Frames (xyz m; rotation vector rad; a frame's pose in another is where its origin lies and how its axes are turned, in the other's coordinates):
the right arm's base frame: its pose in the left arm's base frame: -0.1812 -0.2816 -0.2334 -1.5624 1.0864 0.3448
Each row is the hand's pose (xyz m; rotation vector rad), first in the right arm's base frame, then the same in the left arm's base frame.
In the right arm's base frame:
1: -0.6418 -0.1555 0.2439 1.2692 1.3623 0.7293
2: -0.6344 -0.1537 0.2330 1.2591 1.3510 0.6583
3: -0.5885 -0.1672 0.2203 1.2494 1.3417 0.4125
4: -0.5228 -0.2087 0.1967 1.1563 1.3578 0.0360
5: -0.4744 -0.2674 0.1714 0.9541 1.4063 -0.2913
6: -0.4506 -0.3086 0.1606 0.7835 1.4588 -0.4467
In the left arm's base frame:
1: -0.3189 0.2122 0.2491 0.0041 2.2199 -0.9694
2: -0.3200 0.1993 0.2460 -0.0576 2.1760 -0.9958
3: -0.2893 0.1664 0.2253 -0.2286 2.0162 -1.1243
4: -0.2299 0.1129 0.2111 -0.5295 1.7861 -1.3214
5: -0.1667 0.0644 0.2204 -0.8791 1.6049 -1.4887
6: -0.1255 0.0412 0.2322 -1.1087 1.5346 -1.5759

